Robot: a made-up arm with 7 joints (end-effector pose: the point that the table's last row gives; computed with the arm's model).
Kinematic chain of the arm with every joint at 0, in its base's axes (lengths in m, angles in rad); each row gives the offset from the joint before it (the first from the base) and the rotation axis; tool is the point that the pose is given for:
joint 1: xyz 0 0 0.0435 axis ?
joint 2: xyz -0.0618 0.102 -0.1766 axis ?
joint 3: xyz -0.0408 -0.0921 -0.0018 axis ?
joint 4: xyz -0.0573 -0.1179 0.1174 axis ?
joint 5: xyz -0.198 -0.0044 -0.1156 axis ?
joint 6: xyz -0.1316 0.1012 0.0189 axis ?
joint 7: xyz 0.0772 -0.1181 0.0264 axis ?
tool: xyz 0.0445 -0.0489 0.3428
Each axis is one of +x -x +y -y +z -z.
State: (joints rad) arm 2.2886 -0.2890 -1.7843 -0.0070 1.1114 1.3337 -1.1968
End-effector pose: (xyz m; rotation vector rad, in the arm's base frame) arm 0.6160 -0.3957 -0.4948 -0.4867 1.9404 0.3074
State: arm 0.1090 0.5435 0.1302 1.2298 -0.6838 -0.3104 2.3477
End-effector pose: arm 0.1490 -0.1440 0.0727 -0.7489 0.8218 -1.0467
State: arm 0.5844 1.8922 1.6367 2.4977 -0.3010 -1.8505 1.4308
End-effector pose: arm 0.3451 -0.1438 -0.0084 0.6613 0.9516 -0.0642
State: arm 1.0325 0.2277 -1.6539 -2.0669 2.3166 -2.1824 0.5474
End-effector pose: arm 0.4460 -0.2602 -0.6944 2.2737 1.2801 0.2498
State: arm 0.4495 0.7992 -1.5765 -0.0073 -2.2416 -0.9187 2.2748
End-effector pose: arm -0.0510 -0.2857 -0.4198 -2.0757 1.7334 -1.1572
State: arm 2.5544 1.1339 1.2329 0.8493 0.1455 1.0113 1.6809
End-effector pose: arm 0.0128 -0.2976 0.4110 -0.5167 -1.1705 1.3908
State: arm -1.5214 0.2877 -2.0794 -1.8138 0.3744 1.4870 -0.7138
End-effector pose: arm -0.4929 -0.2466 -0.2841 0.9587 0.8145 -0.9607
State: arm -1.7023 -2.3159 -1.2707 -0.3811 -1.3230 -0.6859 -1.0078
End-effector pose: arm 0.2826 0.4356 -0.5502 -0.3633 2.9615 0.5408
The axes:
joint 1: +z
joint 2: -x
joint 3: -x
joint 4: -y
joint 5: +x
joint 6: -z
joint 7: +y

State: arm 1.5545 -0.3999 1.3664 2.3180 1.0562 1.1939 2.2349
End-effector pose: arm -0.0894 0.4130 -0.0266 -1.5279 0.5494 2.2539
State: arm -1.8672 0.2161 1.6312 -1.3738 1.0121 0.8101 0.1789
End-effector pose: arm 0.6172 0.0868 0.2656 0.3694 -0.4763 2.0830
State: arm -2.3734 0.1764 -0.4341 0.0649 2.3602 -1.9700 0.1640
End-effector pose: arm -0.1175 0.6889 -0.3243 -1.4574 -2.0036 -0.1836
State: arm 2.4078 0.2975 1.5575 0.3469 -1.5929 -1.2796 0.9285
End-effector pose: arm 0.2946 0.2743 -0.0737 -1.5450 -1.5450 -1.2181
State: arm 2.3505 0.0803 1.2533 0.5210 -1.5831 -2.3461 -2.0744
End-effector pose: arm 0.1350 -0.0285 0.0616 1.0957 0.2322 -2.3889
